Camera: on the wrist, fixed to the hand. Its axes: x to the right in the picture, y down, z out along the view.
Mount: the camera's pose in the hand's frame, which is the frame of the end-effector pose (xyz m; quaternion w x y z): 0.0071 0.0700 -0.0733 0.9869 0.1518 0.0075 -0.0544
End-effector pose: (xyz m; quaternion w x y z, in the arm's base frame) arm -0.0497 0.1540 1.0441 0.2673 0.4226 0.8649 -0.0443
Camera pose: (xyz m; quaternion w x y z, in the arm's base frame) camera -0.0316 0.2259 1.1135 0.1907 0.4109 0.8718 -0.1864
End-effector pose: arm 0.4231 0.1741 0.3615 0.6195 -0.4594 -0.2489 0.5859
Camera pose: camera 0.4517 0.1529 0.2663 0.7148 -0.3502 -0.1770 0.5788
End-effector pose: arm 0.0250 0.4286 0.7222 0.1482 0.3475 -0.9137 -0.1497
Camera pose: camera 0.0061 0.4612 0.8165 0.0922 0.4163 -0.9044 -0.0145
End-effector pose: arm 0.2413 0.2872 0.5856 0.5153 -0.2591 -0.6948 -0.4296
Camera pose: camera 0.3313 0.2580 0.6227 0.5297 -0.1365 -0.7611 -0.3485
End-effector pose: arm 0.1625 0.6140 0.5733 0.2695 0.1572 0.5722 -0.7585
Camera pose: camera 0.1929 0.6682 0.4929 0.1965 0.1706 0.4601 -0.8489
